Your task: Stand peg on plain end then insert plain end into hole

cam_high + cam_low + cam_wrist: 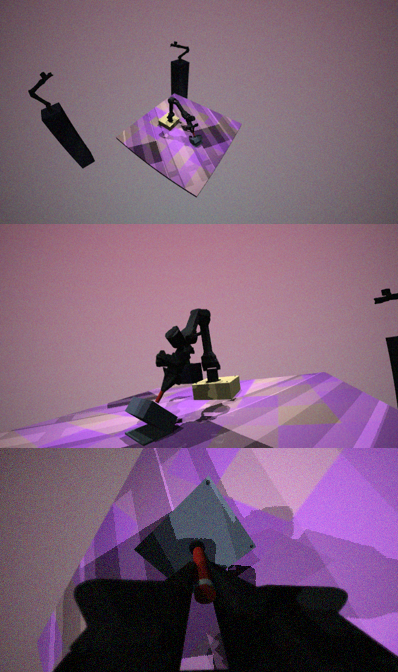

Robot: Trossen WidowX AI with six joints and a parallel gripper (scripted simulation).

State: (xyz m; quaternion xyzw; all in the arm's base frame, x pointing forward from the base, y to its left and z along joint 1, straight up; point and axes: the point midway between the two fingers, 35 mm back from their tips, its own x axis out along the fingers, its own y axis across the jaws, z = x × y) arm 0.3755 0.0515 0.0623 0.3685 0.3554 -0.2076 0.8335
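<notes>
Right now my gripper tip is 6 cm short of the dark sloped panel and 6 cm above it. The rest, counted from my gripper tip: red peg (1 cm behind, 1 cm above).
</notes>
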